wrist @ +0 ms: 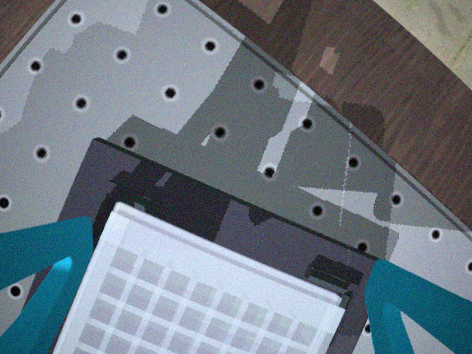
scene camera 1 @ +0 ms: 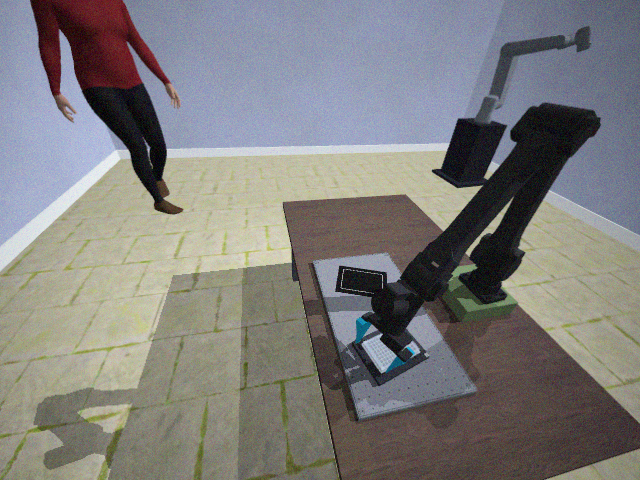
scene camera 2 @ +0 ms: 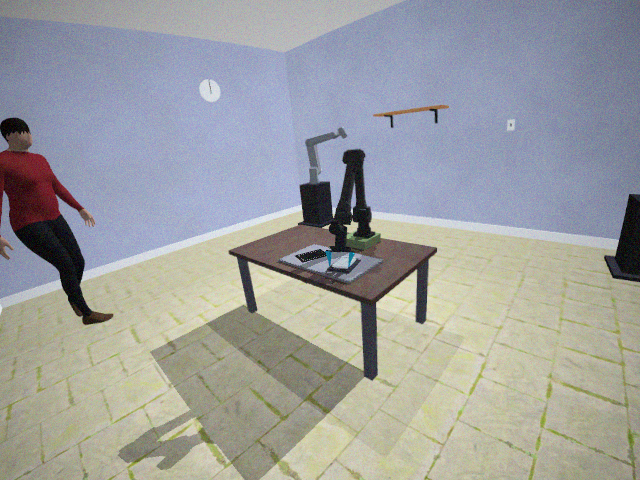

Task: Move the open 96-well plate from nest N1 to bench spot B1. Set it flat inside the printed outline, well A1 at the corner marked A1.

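Frame: origin at the arm's base, x ahead, y left, z up, level; centimetres.
Where they show: gripper, fingertip midpoint: point(wrist: 232, 256) point(scene camera 1: 371, 356) point(scene camera 2: 339, 266); arm's base, link origin: point(scene camera 1: 480, 287) point(scene camera 2: 364, 235).
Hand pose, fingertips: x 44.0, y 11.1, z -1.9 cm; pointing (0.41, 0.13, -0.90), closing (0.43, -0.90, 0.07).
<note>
Each offset is from my fingertips to the top centre of the thing. "pt": to the spot under its first point. Level surfaces: height alone.
The white 96-well plate {dx -6.3, dy -1.1, dz +0.5 cm} point(scene camera 1: 378, 352) point(scene camera 2: 341, 264) point(wrist: 200, 300) lies in the dark nest N1 {dx -6.2, dy -1.1, dz -0.4 cm} point(scene camera 1: 381, 378) point(wrist: 285, 235); its wells face up and part of it is cut off in the wrist view. My gripper point(scene camera 1: 373, 356) point(scene camera 2: 340, 265) point(wrist: 232, 256) is open, with one teal finger beside each long side of the plate and nothing gripped. The fingertips are low, near the nest. Bench spot B1 {pt dx -9.7, dy -27.0, dz -2.0 cm} point(scene camera 1: 361, 280) point(scene camera 2: 311, 255) is a black pad with a white printed outline. The A1 marks cannot be made out in these views.
A grey perforated board {dx -9.1, dy -13.8, dz -2.1 cm} point(scene camera 1: 413, 387) point(wrist: 150, 65) bears the nest and B1 on the brown table {dz -3.5 cm} point(scene camera 1: 351, 222) point(scene camera 2: 403, 253). The arm stands on a green base point(scene camera 1: 483, 311) point(scene camera 2: 364, 240) beside the board. A person point(scene camera 1: 105, 46) point(scene camera 2: 31, 191) is beyond the table.
</note>
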